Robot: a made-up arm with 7 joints.
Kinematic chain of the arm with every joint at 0, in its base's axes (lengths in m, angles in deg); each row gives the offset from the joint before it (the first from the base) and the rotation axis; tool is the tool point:
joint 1: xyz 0 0 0.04 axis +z
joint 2: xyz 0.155 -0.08 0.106 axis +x
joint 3: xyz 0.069 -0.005 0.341 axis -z
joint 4: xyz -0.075 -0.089 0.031 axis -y
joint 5: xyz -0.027 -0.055 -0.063 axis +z
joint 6: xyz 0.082 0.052 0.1 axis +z
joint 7: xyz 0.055 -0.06 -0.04 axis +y
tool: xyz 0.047 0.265 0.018
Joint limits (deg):
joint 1: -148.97..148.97
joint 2: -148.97..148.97
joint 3: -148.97..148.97
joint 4: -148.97..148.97
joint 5: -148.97..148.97
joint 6: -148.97..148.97
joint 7: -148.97..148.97
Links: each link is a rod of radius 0.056 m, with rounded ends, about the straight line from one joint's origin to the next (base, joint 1, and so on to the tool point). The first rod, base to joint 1, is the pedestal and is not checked.
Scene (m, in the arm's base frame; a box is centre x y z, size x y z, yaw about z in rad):
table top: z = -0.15
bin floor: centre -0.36 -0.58 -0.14 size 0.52 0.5 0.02 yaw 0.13
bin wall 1: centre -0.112 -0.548 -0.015 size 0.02 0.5 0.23 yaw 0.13
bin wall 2: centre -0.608 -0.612 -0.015 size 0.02 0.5 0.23 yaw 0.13
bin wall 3: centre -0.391 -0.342 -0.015 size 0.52 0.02 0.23 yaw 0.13
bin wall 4: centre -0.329 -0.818 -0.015 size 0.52 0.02 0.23 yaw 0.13
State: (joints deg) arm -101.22 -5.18 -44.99 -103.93 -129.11 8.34 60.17
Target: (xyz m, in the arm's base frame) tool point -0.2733 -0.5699 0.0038
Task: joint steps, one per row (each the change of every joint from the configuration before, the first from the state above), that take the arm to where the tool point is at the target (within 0.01 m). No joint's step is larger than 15 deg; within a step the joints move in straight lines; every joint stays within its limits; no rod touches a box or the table.
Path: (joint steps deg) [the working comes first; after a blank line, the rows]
Joints at the target: -65.60 50.31 -46.43 -100.37 -115.66 11.67 58.92
Straight joint move there: clear.

1: 8.91 13.87 -0.36 0.89 3.36 0.83 -0.31
2: 8.90 13.87 -0.36 0.89 3.37 0.83 -0.32
3: 8.91 13.88 -0.36 0.89 3.36 0.83 -0.31
4: 8.90 13.87 -0.36 0.89 3.36 0.84 -0.31

